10 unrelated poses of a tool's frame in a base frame.
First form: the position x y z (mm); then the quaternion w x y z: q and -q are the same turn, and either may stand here.
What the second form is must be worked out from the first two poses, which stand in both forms.
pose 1, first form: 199.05 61.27 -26.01 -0.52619 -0.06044 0.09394 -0.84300
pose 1, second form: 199.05 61.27 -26.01 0.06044 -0.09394 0.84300 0.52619
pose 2, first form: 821.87 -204.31 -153.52 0.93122 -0.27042 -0.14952 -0.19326
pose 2, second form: 821.87 -204.31 -153.52 -0.27042 -0.14952 -0.19326 0.93122
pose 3, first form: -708.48 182.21 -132.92 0.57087 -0.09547 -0.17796 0.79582
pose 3, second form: -708.48 182.21 -132.92 -0.09547 -0.17796 0.79582 0.57087
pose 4, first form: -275.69 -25.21 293.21 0.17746 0.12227 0.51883 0.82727
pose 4, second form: -275.69 -25.21 293.21 0.12227 0.51883 0.82727 0.17746
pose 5, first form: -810.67 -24.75 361.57 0.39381 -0.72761 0.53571 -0.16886
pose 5, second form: -810.67 -24.75 361.57 -0.72761 0.53571 -0.16886 0.39381
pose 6, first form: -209.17 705.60 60.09 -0.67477 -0.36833 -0.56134 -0.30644
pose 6, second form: -209.17 705.60 60.09 0.36833 0.56134 0.30644 0.67477
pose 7, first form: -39.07 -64.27 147.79 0.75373 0.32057 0.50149 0.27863
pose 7, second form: -39.07 -64.27 147.79 0.32057 0.50149 0.27863 0.75373
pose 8, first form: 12.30 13.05 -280.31 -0.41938 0.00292 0.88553 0.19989
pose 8, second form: 12.30 13.05 -280.31 -0.00292 -0.88553 -0.19989 0.41938
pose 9, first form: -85.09 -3.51 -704.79 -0.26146 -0.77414 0.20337 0.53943
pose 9, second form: -85.09 -3.51 -704.79 0.77414 -0.20337 -0.53943 0.26146
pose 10, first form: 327.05 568.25 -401.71 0.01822 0.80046 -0.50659 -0.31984
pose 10, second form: 327.05 568.25 -401.71 0.80046 -0.50659 -0.31984 0.01822
